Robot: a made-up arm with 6 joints.
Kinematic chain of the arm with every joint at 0, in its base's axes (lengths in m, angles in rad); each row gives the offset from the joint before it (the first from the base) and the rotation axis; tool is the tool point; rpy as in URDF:
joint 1: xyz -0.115 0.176 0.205 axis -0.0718 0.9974 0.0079
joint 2: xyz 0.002 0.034 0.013 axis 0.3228 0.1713 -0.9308
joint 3: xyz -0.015 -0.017 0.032 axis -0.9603 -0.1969 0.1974
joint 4: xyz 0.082 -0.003 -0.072 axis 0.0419 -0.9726 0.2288
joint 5: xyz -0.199 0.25 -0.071 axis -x
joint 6: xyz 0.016 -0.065 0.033 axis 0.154 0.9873 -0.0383
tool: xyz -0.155 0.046 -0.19 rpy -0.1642 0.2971 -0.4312
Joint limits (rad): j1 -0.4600..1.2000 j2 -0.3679..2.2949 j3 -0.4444..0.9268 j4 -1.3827..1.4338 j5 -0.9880..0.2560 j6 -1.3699..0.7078
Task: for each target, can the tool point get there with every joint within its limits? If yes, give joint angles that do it. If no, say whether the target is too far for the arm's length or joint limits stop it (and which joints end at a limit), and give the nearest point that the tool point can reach.
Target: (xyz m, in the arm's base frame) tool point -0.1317 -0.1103 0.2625
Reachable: no: joint limits stop it (at a limit: joint 1, joint 2, joint 3, joint 4, joint 5, joint 6) | nearest point -0.2560 -0.0331 0.0878 | short by 0.228 m
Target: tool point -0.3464 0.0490 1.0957
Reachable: no: too far | nearest point -0.1346 0.1393 0.6793 | short by 0.476 m
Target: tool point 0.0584 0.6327 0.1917
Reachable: yes | joints 0.2989 0.8244 0.0041 -0.9639 -0.8909 -0.6568
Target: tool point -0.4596 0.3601 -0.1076
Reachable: yes | joints 0.9265 0.8305 0.4650 0.6592 -0.4958 -0.4164
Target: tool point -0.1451 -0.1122 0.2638
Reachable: no: joint limits stop it (at a limit: joint 1, joint 2, joint 3, joint 4, joint 5, joint 6) | nearest point -0.2560 -0.0331 0.0878 | short by 0.223 m
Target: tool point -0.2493 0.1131 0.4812
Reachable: no: joint limits stop it (at a limit: joint 1, joint 3, joint 4, joint 5) | nearest point -0.1425 0.0579 0.5689 | short by 0.149 m
